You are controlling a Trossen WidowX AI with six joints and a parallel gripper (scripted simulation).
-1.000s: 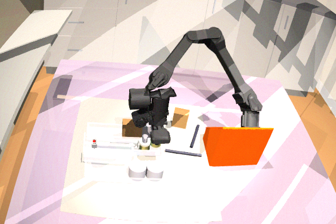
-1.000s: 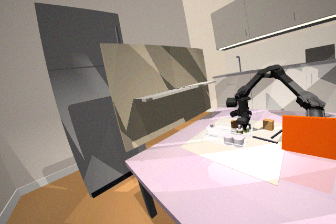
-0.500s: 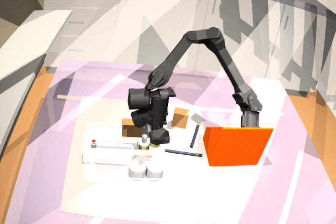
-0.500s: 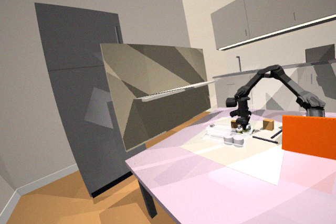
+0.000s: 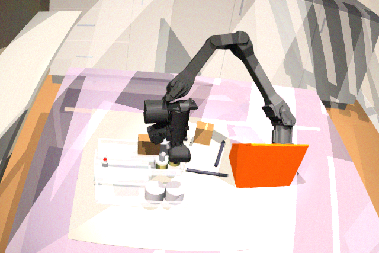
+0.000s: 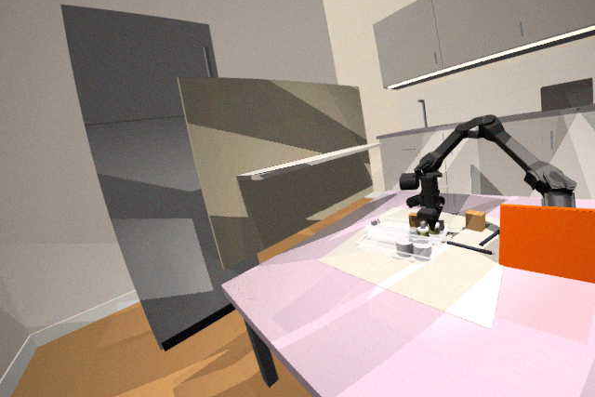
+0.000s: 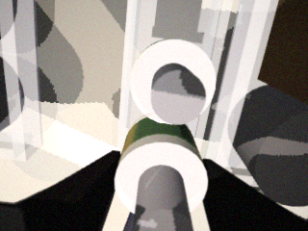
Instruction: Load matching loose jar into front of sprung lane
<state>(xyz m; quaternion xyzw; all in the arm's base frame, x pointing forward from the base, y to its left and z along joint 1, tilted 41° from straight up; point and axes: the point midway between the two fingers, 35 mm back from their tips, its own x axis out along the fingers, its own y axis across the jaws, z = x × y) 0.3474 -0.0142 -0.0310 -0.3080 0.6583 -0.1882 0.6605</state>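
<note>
Now: the clear sprung lane 14 cm ahead of my gripper tip, 4 cm to the left of it and 4 cm below it.
</note>
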